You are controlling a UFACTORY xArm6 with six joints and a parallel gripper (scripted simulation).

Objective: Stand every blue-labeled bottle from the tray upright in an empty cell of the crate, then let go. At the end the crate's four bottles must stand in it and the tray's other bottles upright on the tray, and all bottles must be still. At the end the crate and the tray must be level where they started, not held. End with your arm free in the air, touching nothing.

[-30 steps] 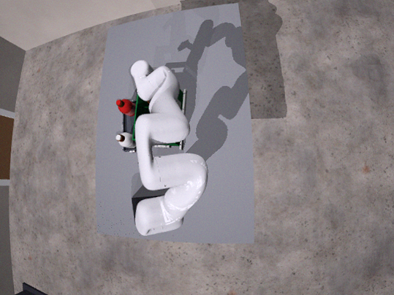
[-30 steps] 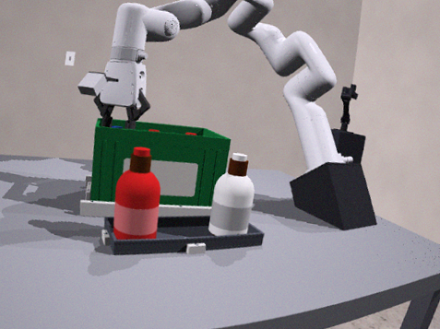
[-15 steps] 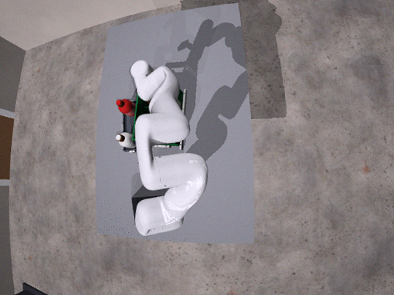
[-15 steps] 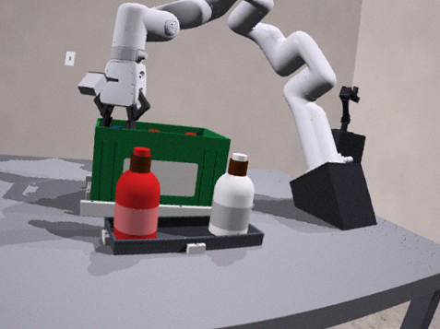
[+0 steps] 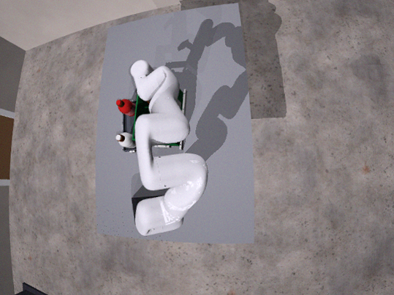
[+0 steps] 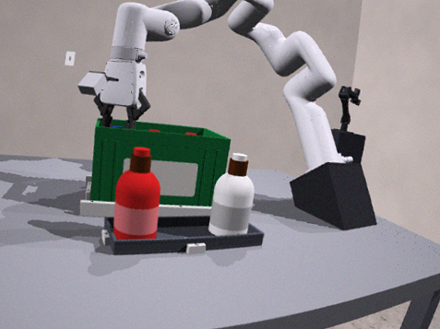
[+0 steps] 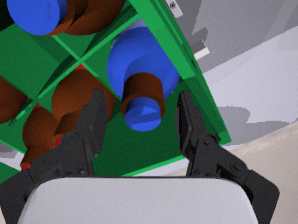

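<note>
Right now the blue-labeled bottle is 7 cm below my hand. Also, from my hand: red bottle 4 cm behind, 25 cm to the left, 8 cm below; then dark tray 13 cm behind, 24 cm to the left, 15 cm below; then green crate 9 cm behind, 4 cm to the left, 8 cm below.
</note>
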